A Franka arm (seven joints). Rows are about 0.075 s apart.
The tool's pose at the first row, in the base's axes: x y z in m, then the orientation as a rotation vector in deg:
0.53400 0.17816 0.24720 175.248 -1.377 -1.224
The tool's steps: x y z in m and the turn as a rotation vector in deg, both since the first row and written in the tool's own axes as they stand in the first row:
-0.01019 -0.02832 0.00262 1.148 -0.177 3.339
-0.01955 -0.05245 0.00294 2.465 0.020 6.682
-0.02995 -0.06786 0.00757 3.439 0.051 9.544
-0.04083 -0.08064 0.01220 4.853 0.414 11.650
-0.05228 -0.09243 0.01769 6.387 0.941 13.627
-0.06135 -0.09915 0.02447 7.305 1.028 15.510
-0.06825 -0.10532 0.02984 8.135 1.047 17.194
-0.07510 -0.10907 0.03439 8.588 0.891 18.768
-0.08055 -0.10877 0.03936 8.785 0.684 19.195
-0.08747 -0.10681 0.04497 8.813 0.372 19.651
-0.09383 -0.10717 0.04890 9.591 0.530 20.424
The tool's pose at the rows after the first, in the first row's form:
0.52420 0.20633 0.24238 176.259 -6.545 -1.277
0.51520 0.23050 0.24019 177.291 -11.765 -0.748
0.50497 0.24564 0.23444 177.898 -16.278 -0.506
0.49422 0.25817 0.22891 -178.879 19.672 -0.215
0.48287 0.26965 0.22262 -177.006 22.539 -1.179
0.47380 0.27594 0.21542 -175.712 25.314 -1.440
0.46692 0.28175 0.20965 -174.510 27.769 -1.580
0.46006 0.28523 0.20490 -173.672 30.100 -1.444
0.45454 0.28460 0.20005 -173.365 30.727 -1.156
0.44751 0.28230 0.19471 -173.213 31.431 -0.709
0.44110 0.28244 0.19085 -172.239 32.455 -1.005

